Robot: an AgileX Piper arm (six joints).
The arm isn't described. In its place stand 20 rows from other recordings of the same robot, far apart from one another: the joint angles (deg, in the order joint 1, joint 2, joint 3, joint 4, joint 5, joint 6), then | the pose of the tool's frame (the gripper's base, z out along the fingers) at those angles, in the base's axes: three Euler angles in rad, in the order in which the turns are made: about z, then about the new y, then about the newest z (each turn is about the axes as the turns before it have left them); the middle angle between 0 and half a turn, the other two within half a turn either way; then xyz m.
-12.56, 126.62, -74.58, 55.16, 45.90, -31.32 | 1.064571, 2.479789, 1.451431, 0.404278, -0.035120, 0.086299
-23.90, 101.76, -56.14, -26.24, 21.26, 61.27 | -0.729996, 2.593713, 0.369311, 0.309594, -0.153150, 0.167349
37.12, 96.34, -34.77, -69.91, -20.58, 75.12 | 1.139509, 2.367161, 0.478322, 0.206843, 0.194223, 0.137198
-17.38, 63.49, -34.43, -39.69, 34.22, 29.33 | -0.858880, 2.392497, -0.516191, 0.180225, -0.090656, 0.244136
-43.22, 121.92, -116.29, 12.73, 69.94, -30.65 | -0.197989, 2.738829, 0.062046, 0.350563, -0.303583, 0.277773
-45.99, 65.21, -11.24, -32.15, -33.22, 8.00 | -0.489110, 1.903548, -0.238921, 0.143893, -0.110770, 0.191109
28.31, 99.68, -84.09, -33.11, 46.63, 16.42 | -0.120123, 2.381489, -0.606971, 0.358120, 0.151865, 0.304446
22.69, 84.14, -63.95, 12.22, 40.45, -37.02 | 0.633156, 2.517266, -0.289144, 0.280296, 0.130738, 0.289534
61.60, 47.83, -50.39, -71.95, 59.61, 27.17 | 0.083730, 1.770551, -0.818757, 0.129171, 0.081980, 0.394939
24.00, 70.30, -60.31, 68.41, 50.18, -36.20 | 1.280083, 1.914829, 0.759693, 0.200753, 0.160521, 0.371272
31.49, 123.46, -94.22, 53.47, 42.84, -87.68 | 1.376910, 2.305181, -0.120217, 0.375922, 0.288582, 0.193410
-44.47, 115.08, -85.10, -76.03, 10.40, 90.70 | -0.974153, 2.043081, 0.168928, 0.324738, -0.341124, 0.235030
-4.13, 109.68, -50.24, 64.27, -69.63, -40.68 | -1.079452, 1.617331, -0.157971, 0.337283, -0.101405, 0.180456
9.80, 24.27, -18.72, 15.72, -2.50, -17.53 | 0.159218, 1.538458, -0.031456, 0.099046, 0.016017, 0.296784
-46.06, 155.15, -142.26, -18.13, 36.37, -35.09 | -1.054724, 2.303388, -1.039930, 0.396905, -0.436068, 0.133115
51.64, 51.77, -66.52, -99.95, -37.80, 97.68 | 1.560275, 1.402722, -0.213272, 0.053171, 0.155702, 0.489365
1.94, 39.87, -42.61, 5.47, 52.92, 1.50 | 0.141414, 2.354305, 0.159909, 0.117313, 0.010898, 0.324985
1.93, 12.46, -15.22, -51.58, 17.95, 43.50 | -0.210652, 1.632204, -0.131899, 0.066903, -0.019731, 0.271677
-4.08, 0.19, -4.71, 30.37, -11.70, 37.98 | -0.180216, 1.229777, 1.220407, 0.045861, -0.012625, 0.256125
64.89, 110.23, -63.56, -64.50, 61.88, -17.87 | -0.313786, 2.210534, -2.455535, 0.211939, 0.281531, 0.170003
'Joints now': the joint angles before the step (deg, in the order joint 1, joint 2, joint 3, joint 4, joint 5, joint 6). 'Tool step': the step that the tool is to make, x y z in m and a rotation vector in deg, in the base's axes. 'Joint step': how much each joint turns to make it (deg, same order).
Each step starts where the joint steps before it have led.
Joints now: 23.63, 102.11, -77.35, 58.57, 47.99, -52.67
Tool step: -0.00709, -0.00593, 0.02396, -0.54, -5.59, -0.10
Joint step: 0.00, -3.67, -0.28, -2.29, -1.30, -0.41
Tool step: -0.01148, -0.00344, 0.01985, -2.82, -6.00, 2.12
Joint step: 0.76, -3.42, -0.35, -4.70, -0.24, -0.72
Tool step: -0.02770, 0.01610, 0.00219, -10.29, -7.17, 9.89
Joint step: 5.69, -2.39, 0.43, -12.05, 1.46, -1.40
